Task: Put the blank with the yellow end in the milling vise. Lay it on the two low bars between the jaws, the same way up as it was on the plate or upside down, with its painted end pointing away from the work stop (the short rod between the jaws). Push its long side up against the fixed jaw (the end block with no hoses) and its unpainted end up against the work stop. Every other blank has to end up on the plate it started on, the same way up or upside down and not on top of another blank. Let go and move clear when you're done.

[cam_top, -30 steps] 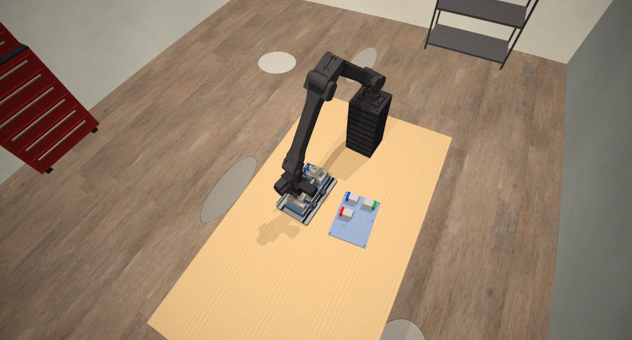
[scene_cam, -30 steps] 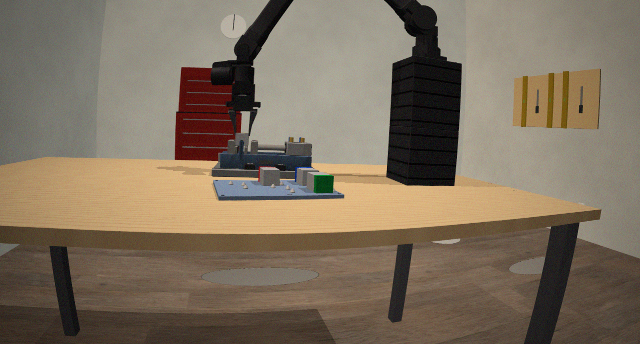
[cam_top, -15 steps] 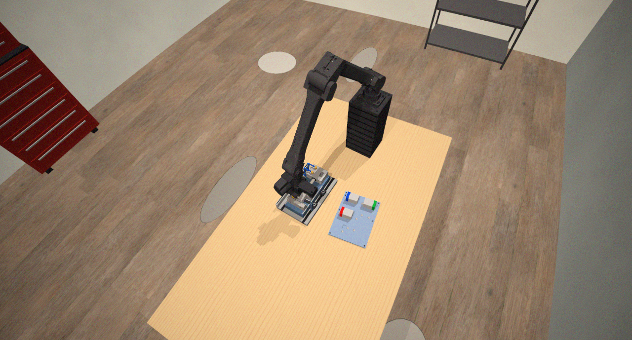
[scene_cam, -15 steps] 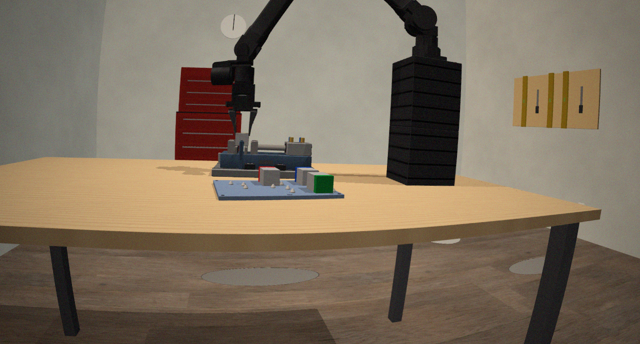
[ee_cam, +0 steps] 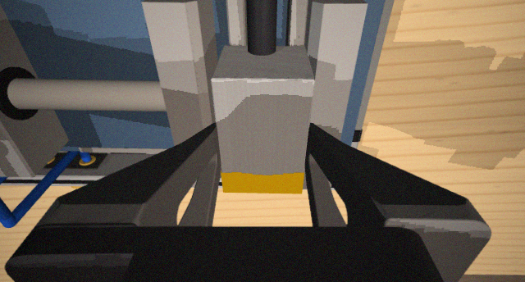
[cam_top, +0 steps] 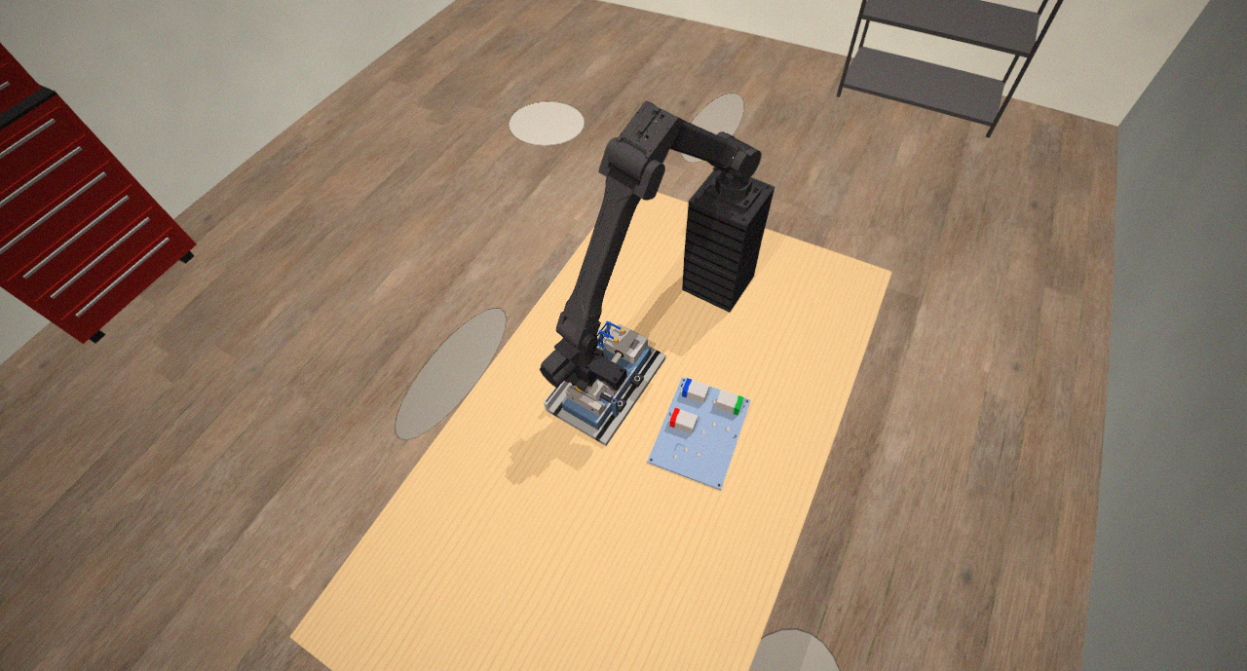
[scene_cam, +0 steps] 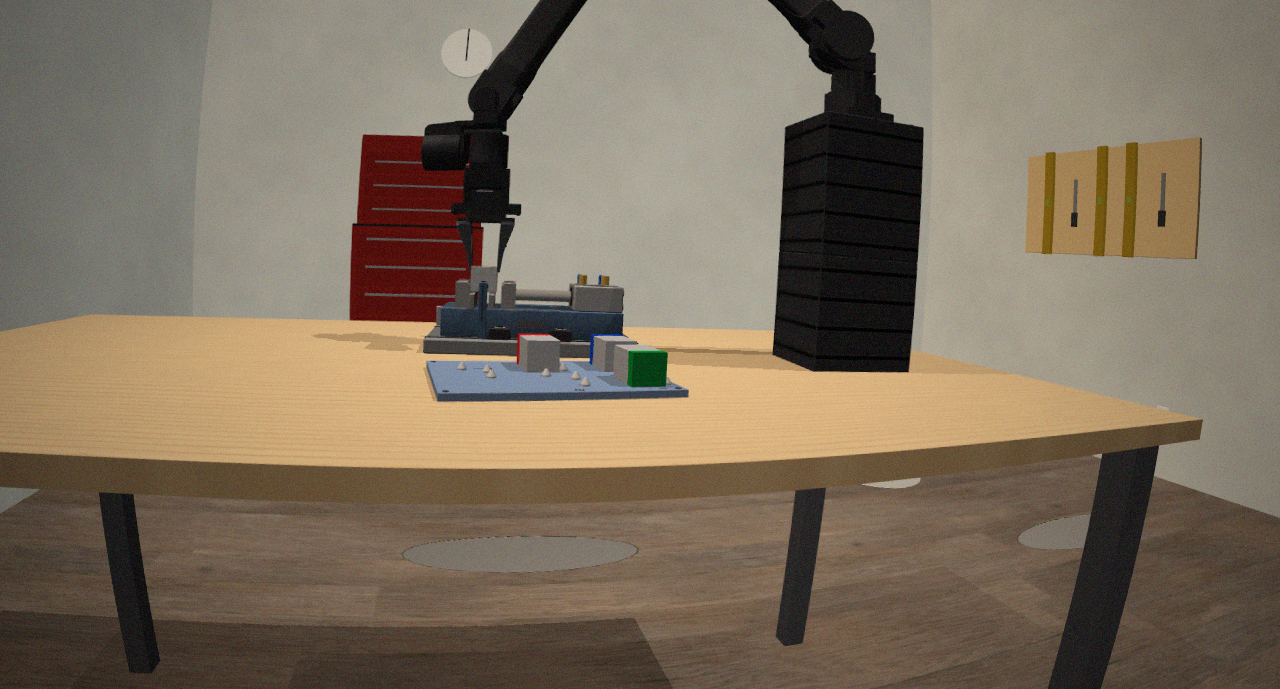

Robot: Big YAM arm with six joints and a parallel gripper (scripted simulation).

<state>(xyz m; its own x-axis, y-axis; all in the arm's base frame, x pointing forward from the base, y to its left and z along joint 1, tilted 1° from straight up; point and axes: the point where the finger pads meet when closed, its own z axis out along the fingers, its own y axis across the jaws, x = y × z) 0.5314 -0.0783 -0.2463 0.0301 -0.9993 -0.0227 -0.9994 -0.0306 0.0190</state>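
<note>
Now: the yellow-ended blank 2 cm below my hand. The rest, counted from my hand: work stop rod (5 cm to the left, 3 cm below); then fixed jaw (4 cm below, 3 cm ahead); then moving jaw (4 cm below, 4 cm behind).
</note>
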